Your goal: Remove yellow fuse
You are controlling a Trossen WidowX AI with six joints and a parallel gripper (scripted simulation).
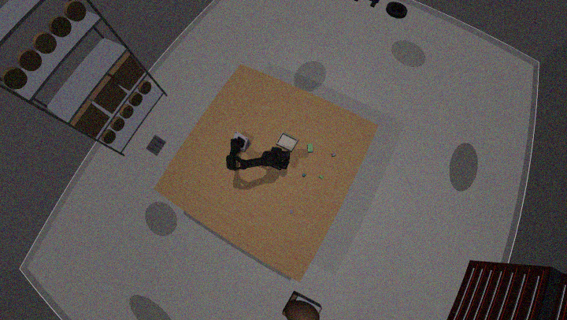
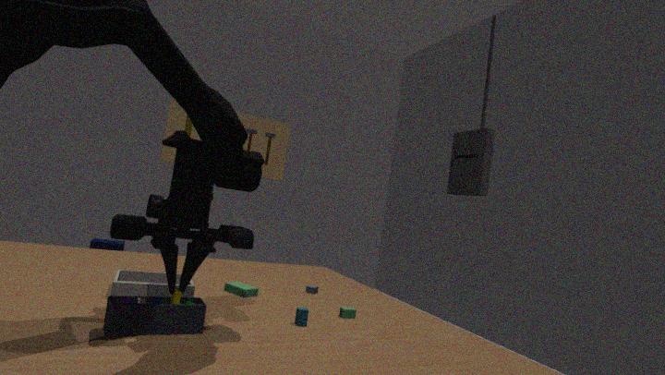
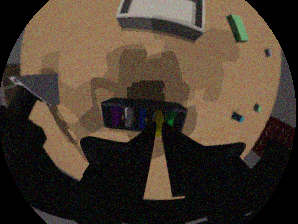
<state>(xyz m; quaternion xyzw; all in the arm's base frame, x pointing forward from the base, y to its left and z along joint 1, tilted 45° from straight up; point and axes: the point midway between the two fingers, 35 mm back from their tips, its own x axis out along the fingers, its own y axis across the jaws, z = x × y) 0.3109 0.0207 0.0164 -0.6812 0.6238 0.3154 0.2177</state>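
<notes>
The grey tray lies 30 mm behind my gripper tip, 190 mm to the left of it and 50 mm below it. Also, from my gripper tip: teal cylinder: 200 mm ahead, 40 mm to the left, 40 mm below; flat green block: 140 mm ahead, 240 mm to the left, 40 mm below; yellow fuse: 10 mm below.
</notes>
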